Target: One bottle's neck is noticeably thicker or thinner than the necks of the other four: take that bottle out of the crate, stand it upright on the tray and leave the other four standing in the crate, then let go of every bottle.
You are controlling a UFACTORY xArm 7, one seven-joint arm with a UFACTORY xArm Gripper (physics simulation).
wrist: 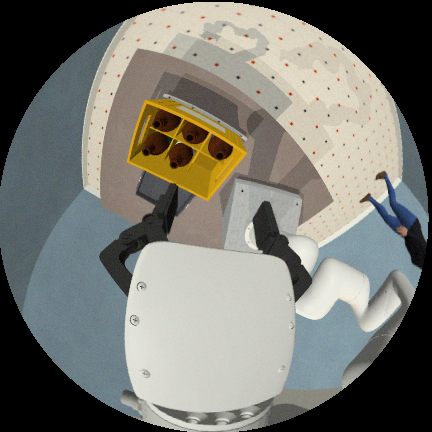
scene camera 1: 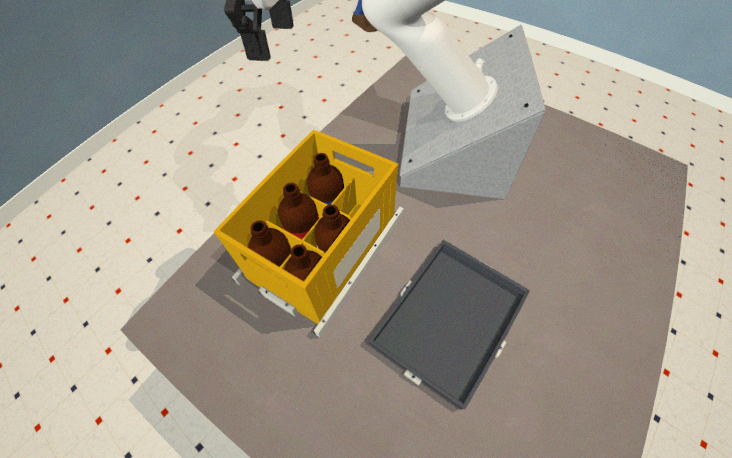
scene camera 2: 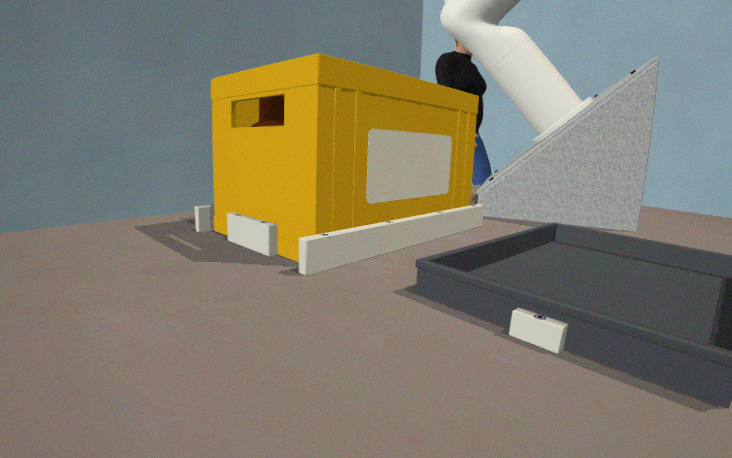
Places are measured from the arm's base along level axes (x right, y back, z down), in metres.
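Pixels of known places: gripper, fingertip midpoint: (wrist: 218, 201) (scene camera 1: 272, 42); arm's base, link origin: (scene camera 1: 471, 100) (scene camera 2: 563, 123).
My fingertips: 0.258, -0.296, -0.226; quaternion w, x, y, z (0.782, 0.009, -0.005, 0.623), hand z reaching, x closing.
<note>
Ahead of a thing's pixels: the offset from my fingertips to its top centre, as dx, dy, dz. "spot": to the spot under its first point.
Five brown bottles {-0.039, +0.012, +0.224} (scene camera 1: 324, 182) {-0.025, -0.074, +0.224} (scene camera 1: 297, 213) {-0.017, -0.164, +0.224} (scene camera 1: 269, 245) {-0.112, -0.090, +0.224} (scene camera 1: 330, 231) {-0.101, -0.178, +0.224} (scene camera 1: 303, 264) (wrist: 166, 121) (wrist: 195, 134) (wrist: 220, 149) (wrist: 156, 144) (wrist: 180, 155) stand upright in the yellow crate {-0.070, -0.083, +0.212} (scene camera 1: 286, 286) (scene camera 2: 264, 172) (wrist: 185, 178). The compartment beside the robot base on the tray side holds no bottle. I cannot tell which neck differs. The dark grey tray {spot: -0.356, -0.140, +0.382} (scene camera 1: 448, 324) (scene camera 2: 577, 283) (wrist: 148, 189) is empty. My gripper (scene camera 1: 270, 42) (wrist: 218, 201) is open and empty, high up and away from the crate; it does not show in scene camera 2.
The grey wedge base (scene camera 1: 464, 156) (scene camera 2: 583, 172) (wrist: 235, 215) stands just beyond the crate's end. A long white rail {-0.168, -0.097, +0.357} (scene camera 1: 358, 270) (scene camera 2: 388, 237) runs between crate and tray. Small white blocks {spot: -0.327, -0.254, +0.372} (scene camera 1: 412, 376) (scene camera 2: 538, 329) sit against the tray. A person (scene camera 2: 458, 78) (wrist: 414, 242) stands behind the robot.
</note>
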